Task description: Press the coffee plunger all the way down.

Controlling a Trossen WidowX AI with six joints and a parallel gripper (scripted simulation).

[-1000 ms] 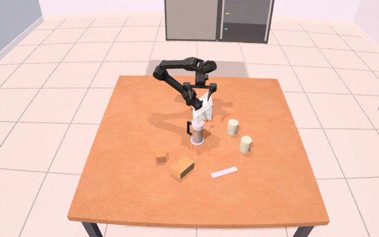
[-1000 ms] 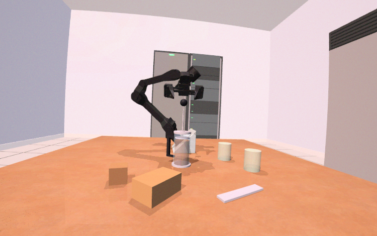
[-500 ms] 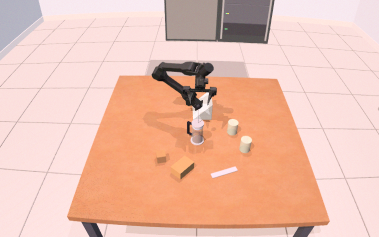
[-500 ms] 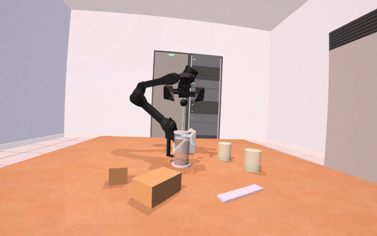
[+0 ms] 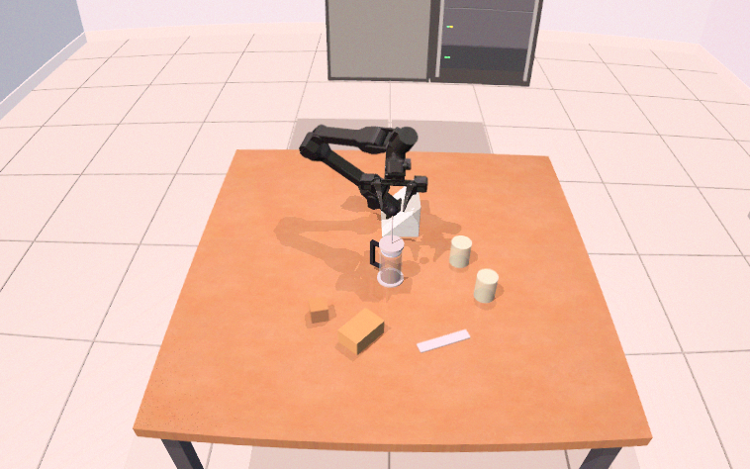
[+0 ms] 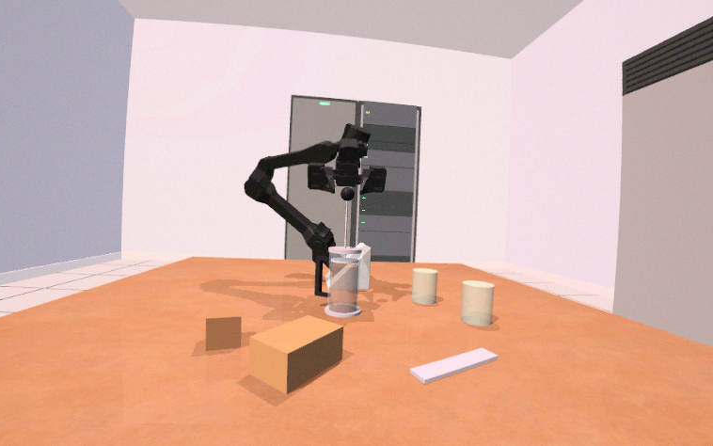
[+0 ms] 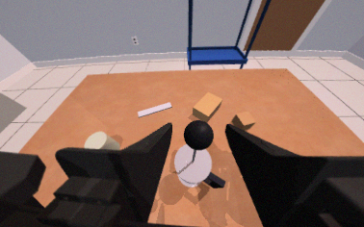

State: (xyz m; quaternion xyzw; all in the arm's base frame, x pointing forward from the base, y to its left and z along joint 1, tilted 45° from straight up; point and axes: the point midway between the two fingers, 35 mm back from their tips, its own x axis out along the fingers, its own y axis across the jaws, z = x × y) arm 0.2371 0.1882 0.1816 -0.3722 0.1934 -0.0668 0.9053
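The glass coffee press is 20 mm behind my gripper tip, 10 mm to the right of it and 140 mm below it.
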